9 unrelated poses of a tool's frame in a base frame.
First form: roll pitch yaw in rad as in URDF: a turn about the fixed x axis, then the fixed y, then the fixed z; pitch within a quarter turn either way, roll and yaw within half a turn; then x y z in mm.
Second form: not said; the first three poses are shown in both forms.
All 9 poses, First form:
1: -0.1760 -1.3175 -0.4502 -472 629 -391
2: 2.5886 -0.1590 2.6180 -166 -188 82
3: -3.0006 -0.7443 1.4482 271 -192 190
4: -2.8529 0.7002 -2.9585 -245 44 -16
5: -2.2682 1.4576 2.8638 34 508 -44
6: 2.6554 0.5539 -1.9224 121 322 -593
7: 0.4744 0.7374 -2.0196 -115 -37 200
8: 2.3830 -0.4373 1.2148 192 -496 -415
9: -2.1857 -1.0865 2.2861 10 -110 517
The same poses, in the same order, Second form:
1: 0.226 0.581 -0.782 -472; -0.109 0.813 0.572 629; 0.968 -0.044 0.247 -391; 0 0 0 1
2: -0.855 0.497 0.146 -166; 0.494 0.695 0.522 -188; 0.158 0.519 -0.840 82; 0 0 0 1
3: 0.090 0.994 -0.057 271; 0.730 -0.027 0.683 -192; 0.677 -0.103 -0.728 190; 0 0 0 1
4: -0.752 0.006 0.659 -245; -0.139 0.976 -0.167 44; -0.644 -0.218 -0.733 -16; 0 0 0 1
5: -0.109 0.909 0.403 34; 0.031 0.409 -0.912 508; -0.994 -0.087 -0.073 -44; 0 0 0 1
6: -0.293 -0.915 -0.279 121; -0.798 0.074 0.598 322; -0.526 0.397 -0.752 -593; 0 0 0 1
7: -0.321 0.668 -0.671 -115; -0.667 -0.663 -0.341 -37; -0.672 0.338 0.658 200; 0 0 0 1
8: 0.316 0.579 0.752 192; 0.849 -0.526 0.048 -496; 0.423 0.623 -0.658 -415; 0 0 0 1
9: -0.305 -0.039 -0.951 10; 0.351 0.924 -0.150 -110; 0.885 -0.380 -0.269 517; 0 0 0 1
